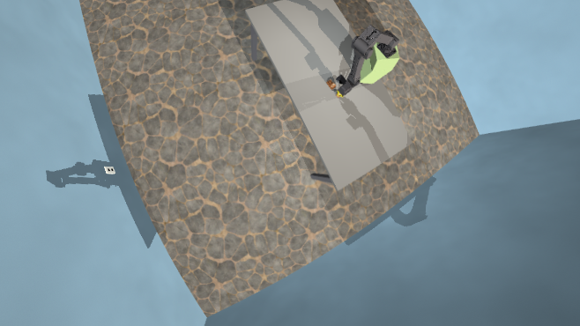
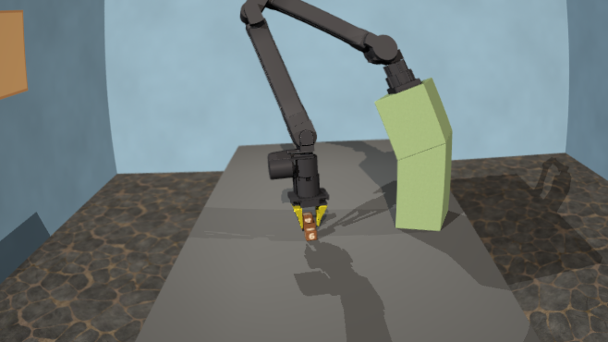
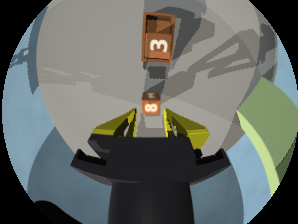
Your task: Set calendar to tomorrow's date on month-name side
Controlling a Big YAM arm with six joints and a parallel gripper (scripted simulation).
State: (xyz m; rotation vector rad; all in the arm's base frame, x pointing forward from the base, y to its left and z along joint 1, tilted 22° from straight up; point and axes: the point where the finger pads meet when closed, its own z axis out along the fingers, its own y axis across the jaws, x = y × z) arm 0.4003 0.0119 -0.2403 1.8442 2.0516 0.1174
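The brown number cube is 30 mm below my hand. The rest, counted from my hand: calendar tray 110 mm to the right, 40 mm below.
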